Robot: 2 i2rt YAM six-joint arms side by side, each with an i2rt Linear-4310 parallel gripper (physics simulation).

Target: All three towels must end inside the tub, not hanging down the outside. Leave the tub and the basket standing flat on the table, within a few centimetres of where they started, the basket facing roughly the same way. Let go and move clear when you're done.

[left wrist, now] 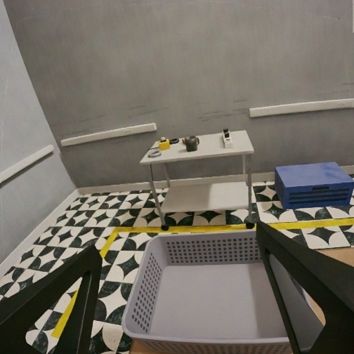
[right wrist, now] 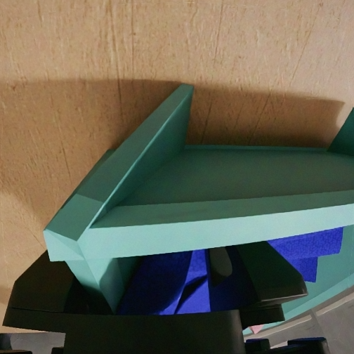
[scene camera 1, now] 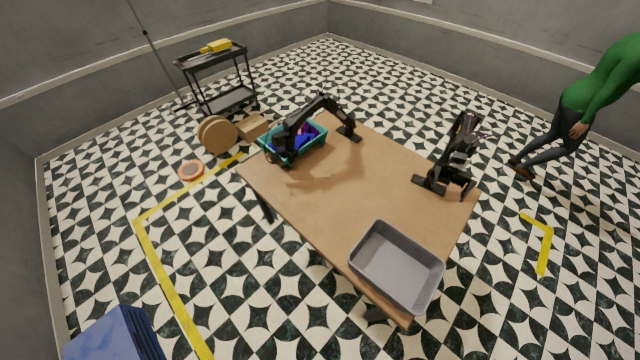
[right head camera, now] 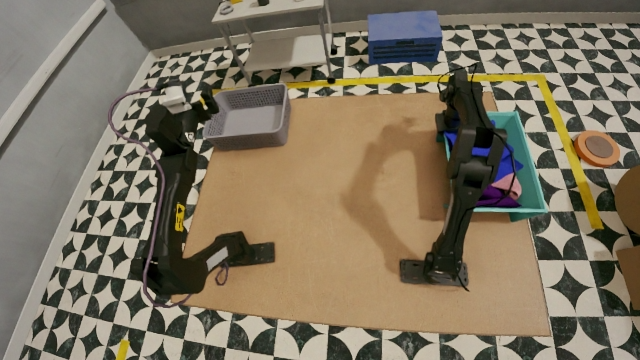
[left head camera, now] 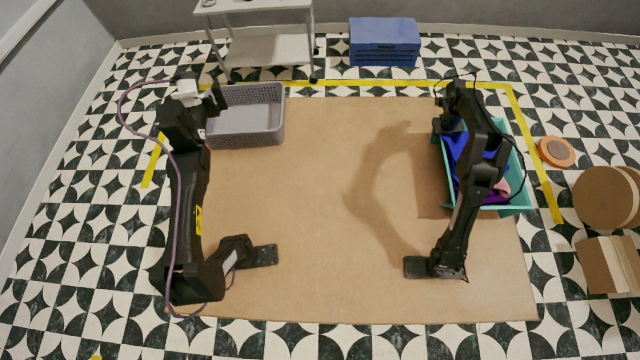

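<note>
The turquoise tub (left head camera: 521, 196) (right head camera: 532, 185) (right wrist: 220, 235) looks raised above the table, its shadow lying beside it. Inside are a blue towel (left head camera: 455, 142) (right head camera: 507, 165) (right wrist: 150, 287), a purple towel (left head camera: 495, 198) (right head camera: 492, 198) and a pink towel (left head camera: 501, 187) (right head camera: 508, 186), partly hidden by the right arm. My right gripper (left head camera: 448, 125) (right wrist: 165, 285) is shut on the tub's wall at its far-left corner; whether it also pinches blue cloth is unclear. My left gripper (left head camera: 217, 99) (left wrist: 173, 242) is open and empty above the grey basket (left head camera: 247, 142) (right head camera: 250, 142) (scene camera 1: 395, 270) (left wrist: 210, 300), which stands flat.
The tan table (left head camera: 325, 200) (scene camera 1: 370, 190) carries both arm bases. The basket sits near its far-left corner in the head views. A white trolley (left head camera: 255, 6) and a blue chest (left head camera: 384, 32) stand beyond it. Boxes (left head camera: 605, 197) and an orange disc (left head camera: 545, 145) lie right of it.
</note>
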